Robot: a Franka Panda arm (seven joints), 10 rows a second.
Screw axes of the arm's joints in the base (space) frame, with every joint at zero. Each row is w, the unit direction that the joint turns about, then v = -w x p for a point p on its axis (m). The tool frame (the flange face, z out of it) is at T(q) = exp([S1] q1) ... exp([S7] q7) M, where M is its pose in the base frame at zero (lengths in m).
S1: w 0 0 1 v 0 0 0
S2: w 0 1 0 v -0.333 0 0
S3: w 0 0 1 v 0 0 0
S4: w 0 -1 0 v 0.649 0 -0.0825
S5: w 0 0 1 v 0 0 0
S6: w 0 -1 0 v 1.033 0 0
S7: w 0 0 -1 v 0 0.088 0
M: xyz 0.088 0 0.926 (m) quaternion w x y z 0 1 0 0
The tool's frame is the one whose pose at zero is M.
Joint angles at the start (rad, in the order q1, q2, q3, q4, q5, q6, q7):
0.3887, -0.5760, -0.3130, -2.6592, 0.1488, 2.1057, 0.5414
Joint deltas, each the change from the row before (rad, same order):
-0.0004, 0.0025, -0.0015, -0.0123, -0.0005, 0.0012, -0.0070
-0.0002, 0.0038, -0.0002, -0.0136, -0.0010, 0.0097, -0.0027
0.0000, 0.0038, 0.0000, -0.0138, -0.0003, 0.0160, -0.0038
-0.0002, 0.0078, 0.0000, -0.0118, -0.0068, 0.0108, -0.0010
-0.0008, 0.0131, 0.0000, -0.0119, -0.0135, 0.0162, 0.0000
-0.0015, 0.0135, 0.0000, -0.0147, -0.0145, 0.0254, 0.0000
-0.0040, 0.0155, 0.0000, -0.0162, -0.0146, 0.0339, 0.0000
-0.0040, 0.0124, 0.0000, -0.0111, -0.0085, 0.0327, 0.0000
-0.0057, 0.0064, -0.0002, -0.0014, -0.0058, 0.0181, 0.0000
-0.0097, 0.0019, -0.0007, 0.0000, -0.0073, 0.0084, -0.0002
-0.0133, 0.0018, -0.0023, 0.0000, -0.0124, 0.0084, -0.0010
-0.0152, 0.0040, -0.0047, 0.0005, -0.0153, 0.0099, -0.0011
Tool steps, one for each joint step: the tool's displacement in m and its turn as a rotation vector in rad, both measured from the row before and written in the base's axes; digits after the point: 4 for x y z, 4 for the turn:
-0.0026, 0.0000, -0.0064, -0.0018, 0.0114, 0.0070
-0.0020, 0.0004, -0.0067, -0.0033, 0.0066, 0.0022
-0.0015, 0.0004, -0.0062, -0.0026, 0.0006, 0.0015
-0.0015, 0.0001, -0.0071, -0.0094, 0.0068, 0.0034
-0.0007, -0.0004, -0.0086, -0.0165, 0.0056, 0.0045
-0.0007, -0.0007, -0.0091, -0.0171, -0.0003, 0.0030
-0.0003, -0.0016, -0.0097, -0.0174, -0.0053, -0.0005
0.0008, -0.0016, -0.0064, -0.0108, -0.0109, -0.0041
0.0019, -0.0024, -0.0013, -0.0060, -0.0113, -0.0057
0.0013, -0.0040, 0.0000, -0.0055, -0.0076, -0.0071
0.0014, -0.0059, -0.0001, -0.0085, -0.0083, -0.0079
0.0017, -0.0075, -0.0006, -0.0104, -0.0081, -0.0102

